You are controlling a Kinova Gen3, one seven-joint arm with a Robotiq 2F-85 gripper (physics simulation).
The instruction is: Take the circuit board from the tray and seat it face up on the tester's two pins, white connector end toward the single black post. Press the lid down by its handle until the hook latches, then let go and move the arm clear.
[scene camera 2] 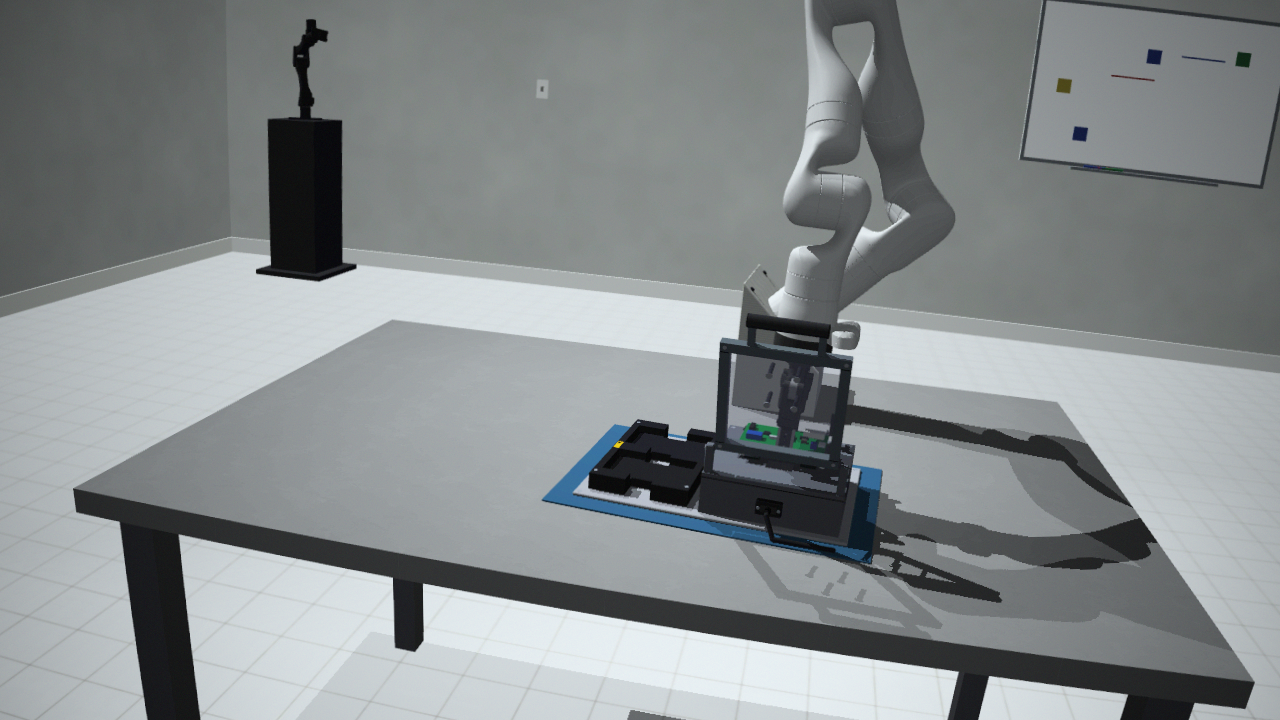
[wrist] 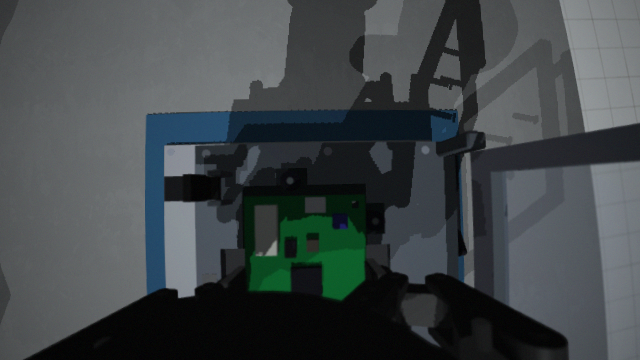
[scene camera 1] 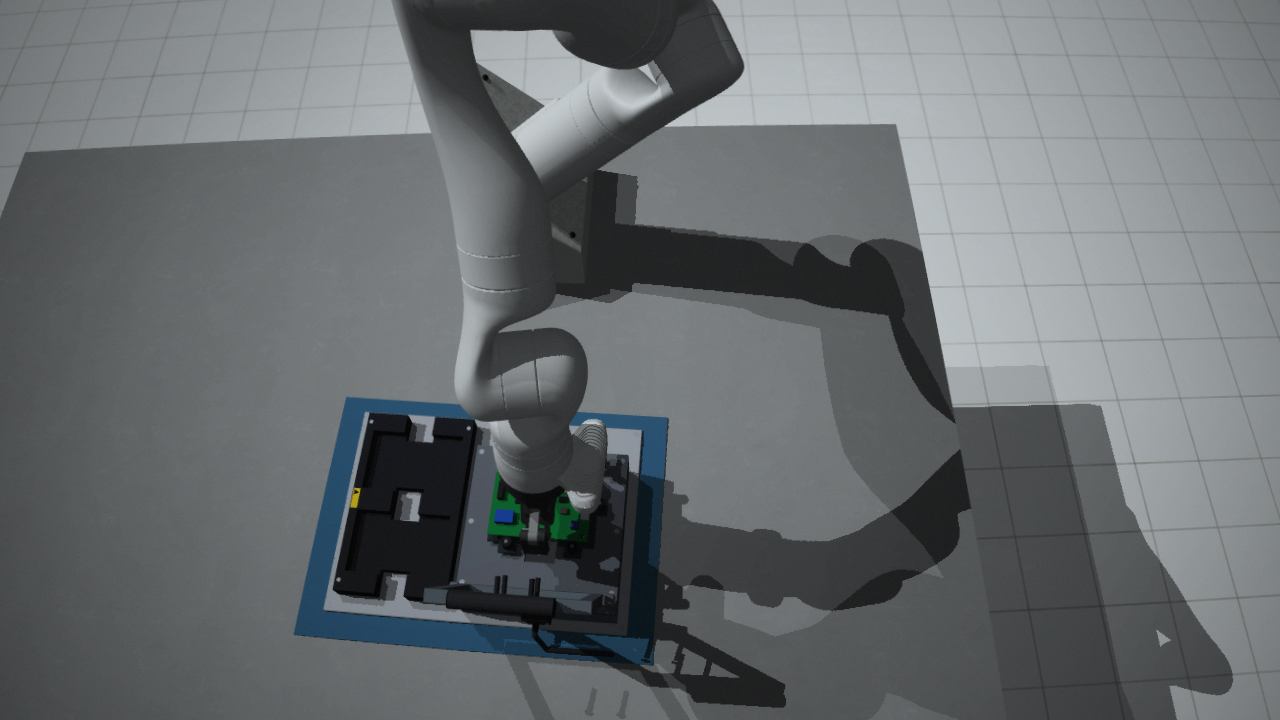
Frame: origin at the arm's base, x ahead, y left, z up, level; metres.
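Where they show: gripper, fingertip midpoint: [scene camera 2: 785,446] [wrist: 307,278] [scene camera 1: 543,509].
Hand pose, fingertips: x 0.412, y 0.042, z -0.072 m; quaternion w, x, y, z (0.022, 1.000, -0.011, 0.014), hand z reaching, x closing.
Observation:
Things, the pixels of their centre, and the offset from my fingertips. "pt": a spot on its surface instead. Level surfaces: height alone.
- green circuit board at the middle of its body: [wrist: 306,290] [scene camera 1: 540,505] [scene camera 2: 784,436] 0.000 m ahead, 0.002 m right, 0.014 m up
- tester at a spot on its surface: [wrist: 422,250] pt 0.081 m ahead, 0.007 m left, 0.011 m down
- pale block at a spot on its surface: [wrist: 265,225] pt 0.020 m back, 0.038 m left, 0.019 m up
- black tray at a spot on its surface: [scene camera 1: 425,470] pt 0.063 m back, 0.152 m right, 0.053 m down
- blue mat at its surface level: 0.069 m down
- black hook-like part at a spot on its surface: [wrist: 197,187] pt 0.051 m back, 0.061 m left, 0.031 m up
- cable at a spot on its surface: [scene camera 1: 543,639] [scene camera 2: 769,536] pt 0.130 m ahead, 0.000 m left, 0.069 m down
The green circuit board [scene camera 1: 511,530] [scene camera 2: 747,435] [wrist: 345,250] is face up over the tester [scene camera 1: 501,571] [scene camera 2: 733,507] [wrist: 422,250]. My gripper [scene camera 1: 534,517] [scene camera 2: 792,431] [wrist: 307,278] points down and is shut on the board, with fingers at two opposite edges. In the wrist view a pale block [wrist: 265,225] lies along the board's left edge, and black posts [wrist: 290,180] [wrist: 375,220] stand beyond its top and right edges. The pins are hidden, so I cannot tell whether the board rests on them. The lid [scene camera 2: 723,394] [wrist: 550,150] stands open, its black handle [scene camera 1: 501,602] [scene camera 2: 787,325] uppermost.
The black tray [scene camera 1: 425,470] [scene camera 2: 657,454], with no board in it, is beside the tester. Both stand on a blue mat [scene camera 1: 322,537] [scene camera 2: 572,489] [wrist: 155,200]. A black hook-like part [wrist: 197,187] stands opposite the lid. A cable [scene camera 1: 543,639] [scene camera 2: 776,535] leaves the tester on the lid side.

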